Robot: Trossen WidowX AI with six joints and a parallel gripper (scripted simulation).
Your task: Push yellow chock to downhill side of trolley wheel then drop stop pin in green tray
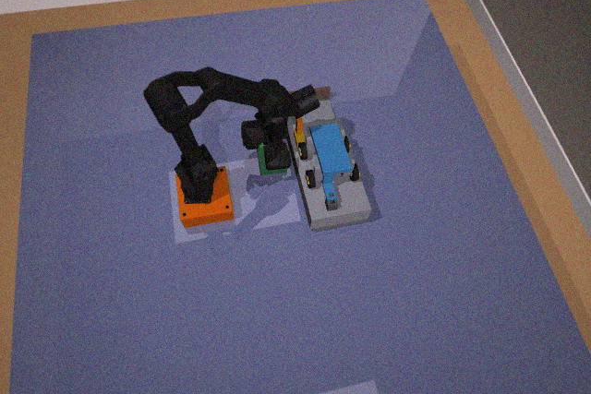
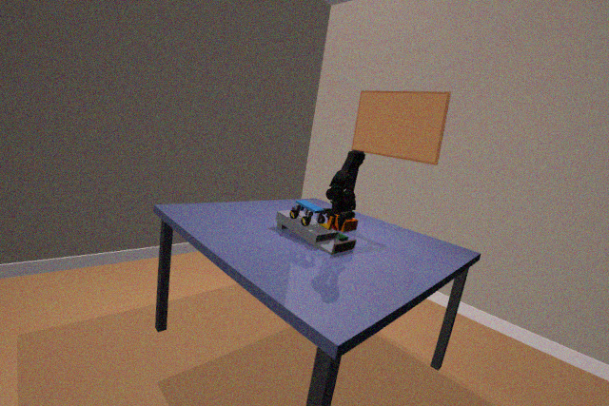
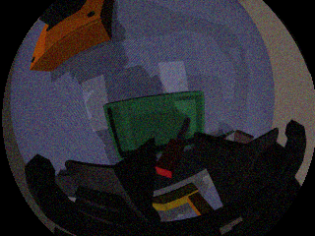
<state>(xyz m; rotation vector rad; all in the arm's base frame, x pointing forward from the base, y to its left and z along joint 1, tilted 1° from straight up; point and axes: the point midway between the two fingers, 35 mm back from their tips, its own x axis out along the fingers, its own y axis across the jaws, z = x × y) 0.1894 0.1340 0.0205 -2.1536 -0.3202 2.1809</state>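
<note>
Right now the red-headed stop pin is 1 cm ahead of my gripper tip, 1 cm to the left of it and 1 cm below it. The rest, counted from my gripper tip: brown bar (10 cm ahead, 17 cm to the left, 1 cm below); green tray (1 cm to the right, 5 cm below); blue trolley (14 cm ahead, 8 cm to the right, 6 cm above).
</note>
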